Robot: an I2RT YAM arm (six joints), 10 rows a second.
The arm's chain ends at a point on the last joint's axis. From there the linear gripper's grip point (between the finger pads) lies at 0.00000 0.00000 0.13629 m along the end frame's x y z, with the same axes.
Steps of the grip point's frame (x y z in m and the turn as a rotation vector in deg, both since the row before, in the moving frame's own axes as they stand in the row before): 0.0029 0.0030 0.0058 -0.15 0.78 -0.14; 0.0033 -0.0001 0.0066 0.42 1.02 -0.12; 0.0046 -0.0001 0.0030 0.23 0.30 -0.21; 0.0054 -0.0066 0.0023 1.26 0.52 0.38; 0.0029 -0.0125 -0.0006 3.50 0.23 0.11; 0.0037 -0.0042 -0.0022 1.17 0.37 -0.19; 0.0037 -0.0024 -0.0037 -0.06 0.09 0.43; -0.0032 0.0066 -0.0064 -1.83 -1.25 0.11; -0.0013 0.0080 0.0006 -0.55 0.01 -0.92; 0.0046 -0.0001 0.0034 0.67 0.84 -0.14
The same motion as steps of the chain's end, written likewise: 0.0010 0.0026 0.0058 -0.15 0.78 -0.14; 0.0009 0.0009 0.0066 0.42 1.02 -0.12; 0.0039 0.0004 0.0030 0.23 0.30 -0.21; 0.0042 -0.0036 0.0023 1.26 0.52 0.38; 0.0023 -0.0042 -0.0003 3.50 0.23 0.11; 0.0028 -0.0014 -0.0022 1.17 0.37 -0.19; 0.0035 -0.0025 -0.0037 -0.06 0.09 0.43; -0.0002 0.0023 -0.0063 -1.83 -1.25 0.11; -0.0013 0.0067 0.0006 -0.55 0.01 -0.92; 0.0026 0.0015 0.0034 0.67 0.84 -0.14
